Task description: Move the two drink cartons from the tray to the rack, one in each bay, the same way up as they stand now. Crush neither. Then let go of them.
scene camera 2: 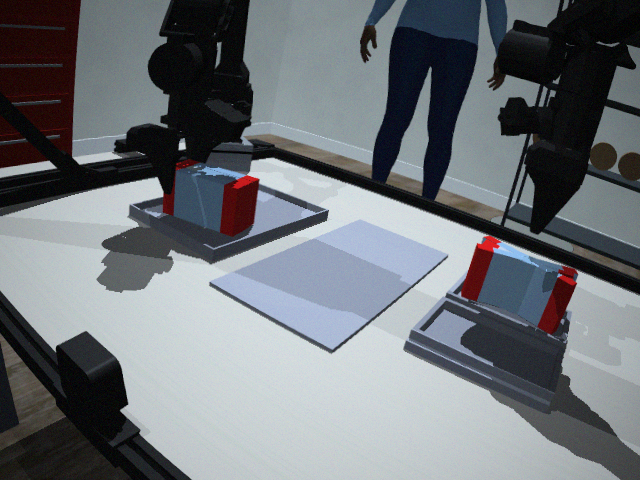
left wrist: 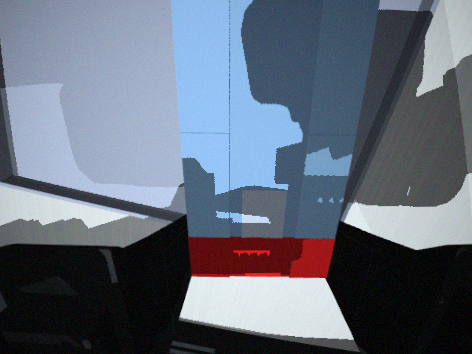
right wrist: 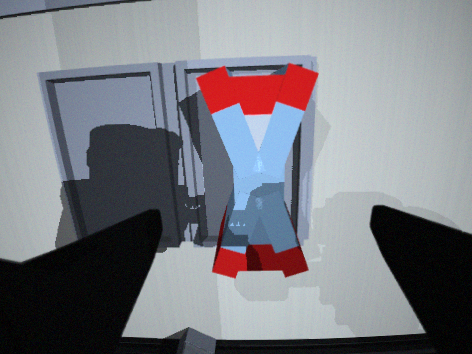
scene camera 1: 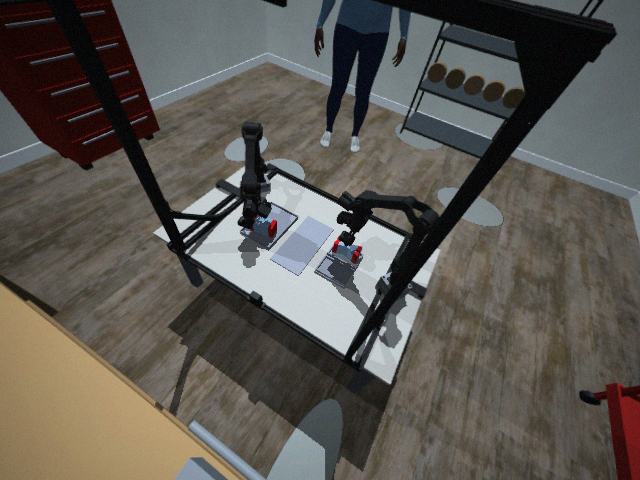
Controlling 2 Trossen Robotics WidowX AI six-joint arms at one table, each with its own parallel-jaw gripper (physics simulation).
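Places are measured from the left arm's base along level axes (x ahead, y left, z up), in millimetres.
Pixels of known places: left gripper, fingertip midpoint: (scene camera 2: 180, 188) (left wrist: 253, 216) (scene camera 1: 253, 222); right gripper, fingertip midpoint: (scene camera 2: 539, 224) (right wrist: 265, 218); left arm's base, origin of the base link: (scene camera 1: 258, 179).
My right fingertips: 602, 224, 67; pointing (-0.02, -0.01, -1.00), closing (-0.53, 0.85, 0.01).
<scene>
For each thing: its top centre in the pictures, then the offset to it from my right fingertips, as dx, dy, dz. "spot": a spot on its surface instead.
- blue drink carton with red ends, middle of its top: (left wrist: 265, 134) (scene camera 2: 212, 172) (scene camera 1: 262, 220) -286, -315, -47
- tray, surface spot: (scene camera 2: 310, 221) (scene camera 1: 293, 222) spot: -277, -157, -116
- carton, middle of its top: (right wrist: 259, 185) (scene camera 2: 528, 258) (scene camera 1: 348, 245) +2, +0, -44
- two-bay rack, middle of its top: (right wrist: 176, 164) (scene camera 2: 504, 319) (scene camera 1: 340, 261) +37, -52, -103
- small black block, surface spot: (scene camera 2: 93, 369) (scene camera 1: 258, 298) spot: +80, -471, -69
One blue drink carton with red ends (scene camera 1: 264, 226) (scene camera 2: 201, 198) (left wrist: 210, 110) stands on the tray (scene camera 1: 290, 221) (scene camera 2: 310, 221), unbroken in outline. My left gripper (left wrist: 253, 216) has its fingers on both sides of one end, flush with the carton and partly shut on it; the farther finger is hidden in scene camera 2. The other carton (scene camera 1: 346, 251) (scene camera 2: 509, 281) (right wrist: 260, 172) is in the far bay of the two-bay rack (scene camera 2: 478, 374) (right wrist: 167, 100), pinched in at its waist. My right gripper (right wrist: 265, 218) is open and empty above it. The near bay is empty.
A flat grey-blue panel (scene camera 1: 302, 245) (scene camera 2: 330, 279) lies between the tray and the rack. A black frame (scene camera 1: 305, 333) runs around the table, with a small black block (scene camera 1: 255, 298) (scene camera 2: 93, 369) on its front edge. A person (scene camera 1: 356, 67) stands behind the table.
</scene>
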